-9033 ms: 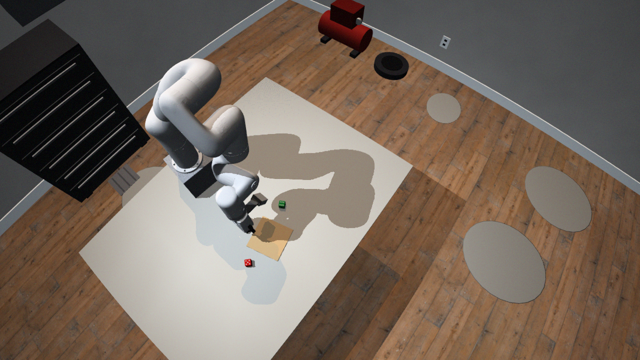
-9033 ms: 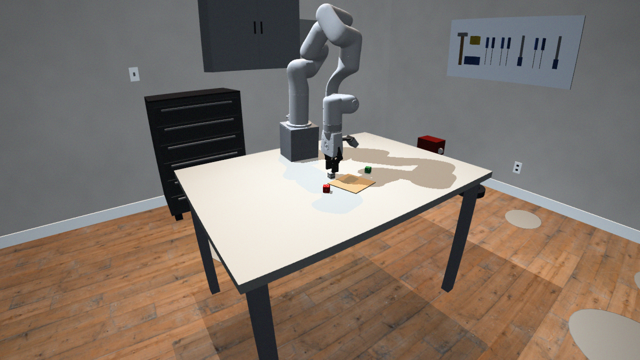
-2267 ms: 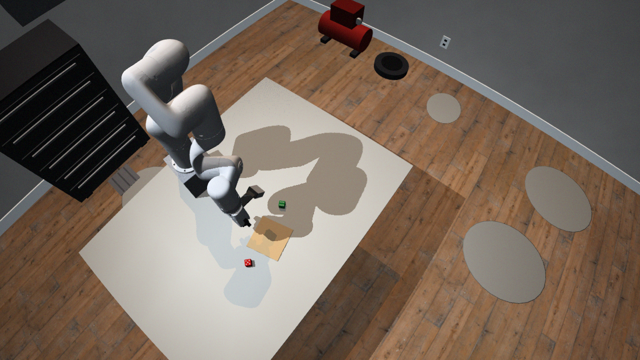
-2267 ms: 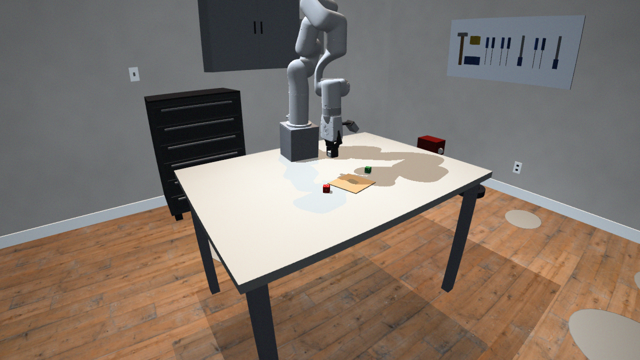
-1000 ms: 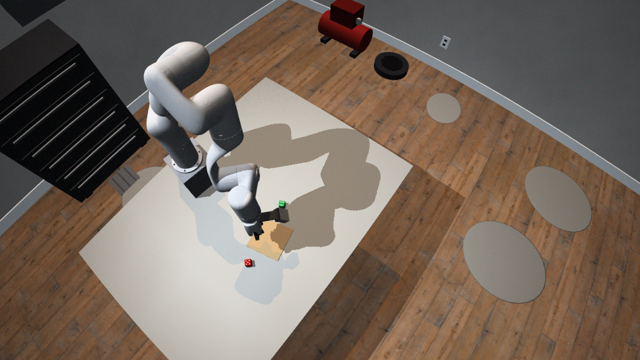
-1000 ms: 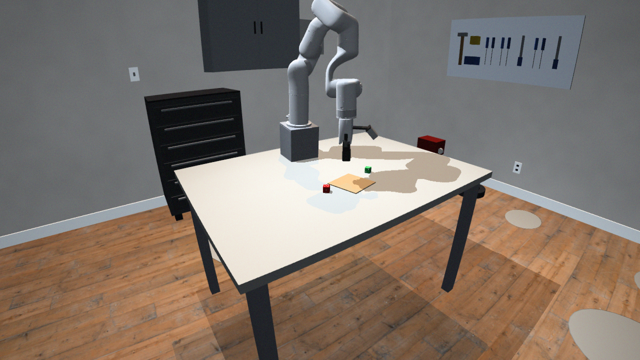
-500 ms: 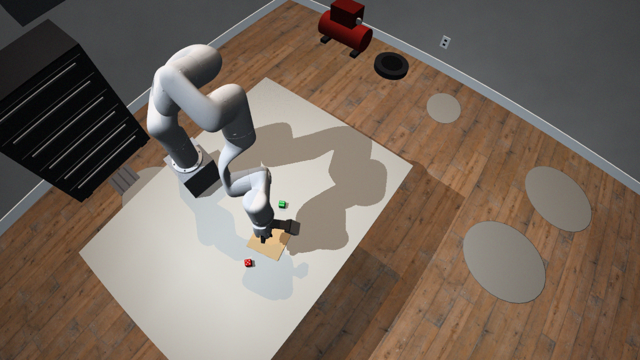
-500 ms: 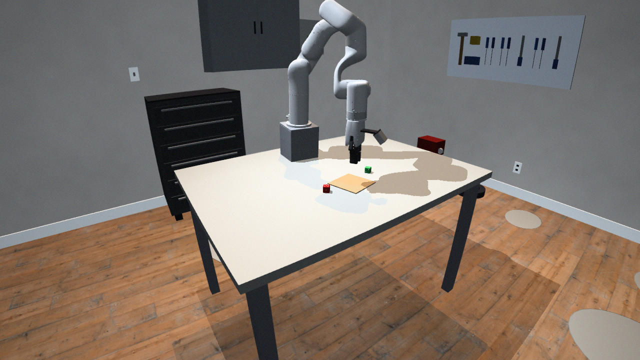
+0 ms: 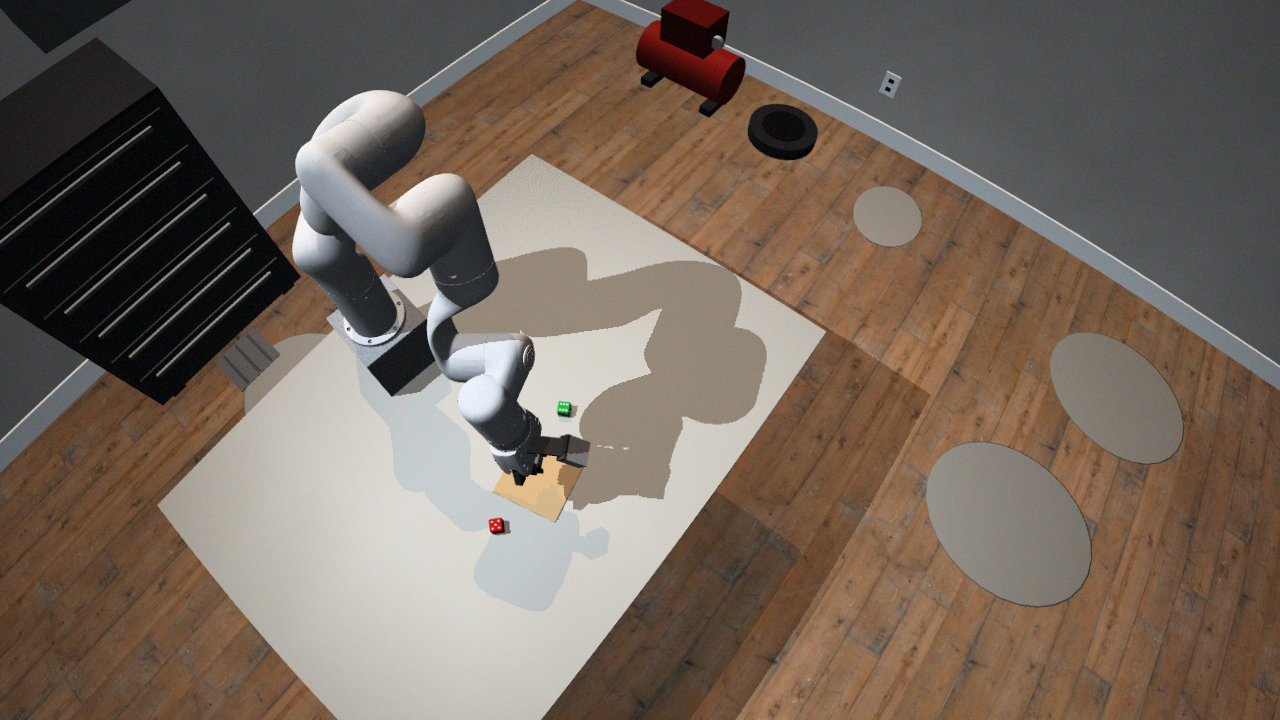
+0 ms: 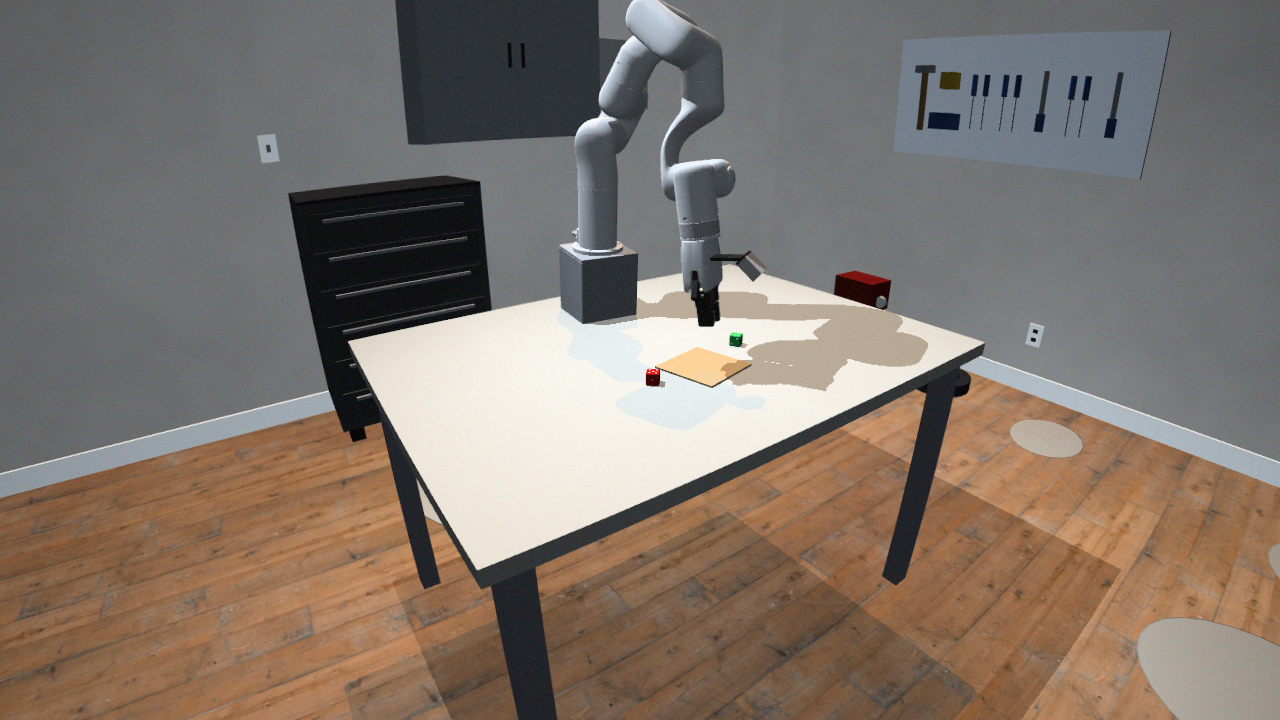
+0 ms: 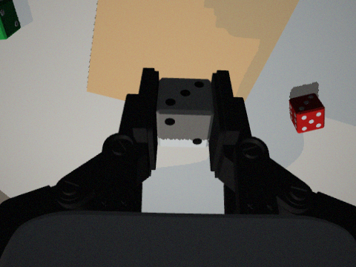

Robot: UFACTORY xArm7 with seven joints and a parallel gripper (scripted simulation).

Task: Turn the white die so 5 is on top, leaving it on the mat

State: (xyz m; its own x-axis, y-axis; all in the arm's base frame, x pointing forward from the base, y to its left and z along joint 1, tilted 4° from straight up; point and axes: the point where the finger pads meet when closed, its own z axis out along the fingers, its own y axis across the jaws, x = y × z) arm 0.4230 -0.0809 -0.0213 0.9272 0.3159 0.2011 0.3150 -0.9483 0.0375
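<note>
Now: hand 10 mm above the white die. The rest, counted from my hand: green die 140 mm to the left, 100 mm below, 30 mm behind; then red die 130 mm to the right, 100 mm below, 20 mm behind; then tan mat 110 mm below, 10 mm behind.
</note>
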